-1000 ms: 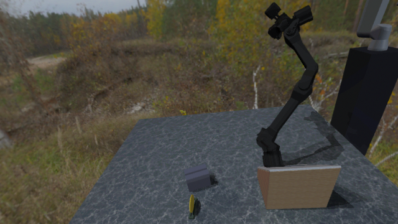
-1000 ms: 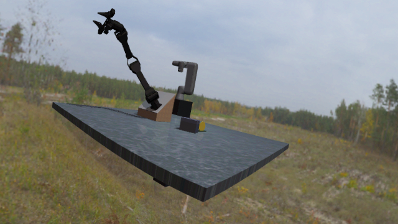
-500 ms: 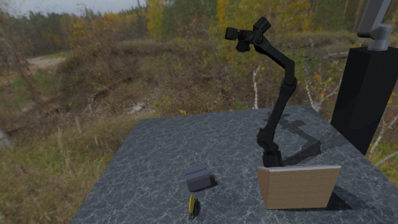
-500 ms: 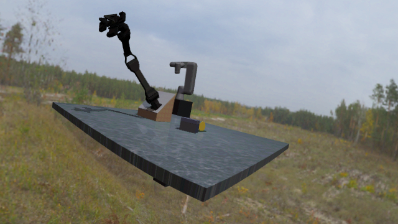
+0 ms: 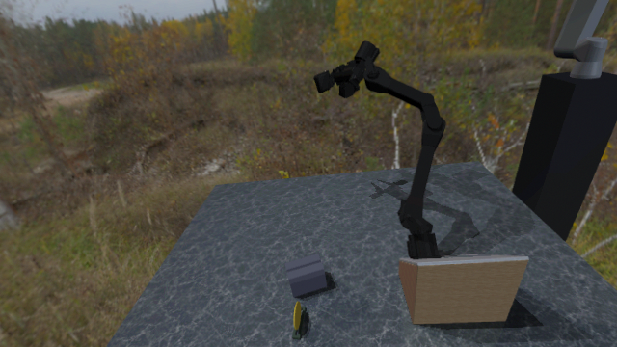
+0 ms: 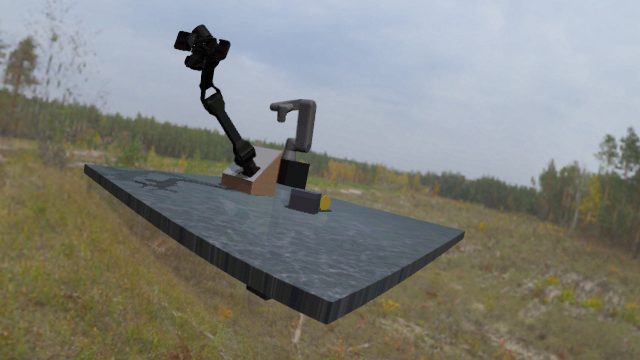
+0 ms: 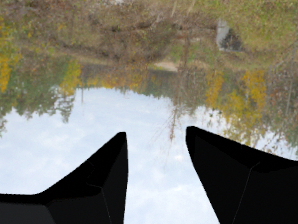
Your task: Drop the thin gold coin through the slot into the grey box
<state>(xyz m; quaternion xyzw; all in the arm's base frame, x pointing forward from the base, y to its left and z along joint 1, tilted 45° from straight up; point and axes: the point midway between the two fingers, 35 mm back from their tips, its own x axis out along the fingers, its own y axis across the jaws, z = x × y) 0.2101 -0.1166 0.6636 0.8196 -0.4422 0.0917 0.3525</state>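
Right now my gripper tip is 8 cm short of the gold coin, 70 cm to the right of it and 44 cm above it.
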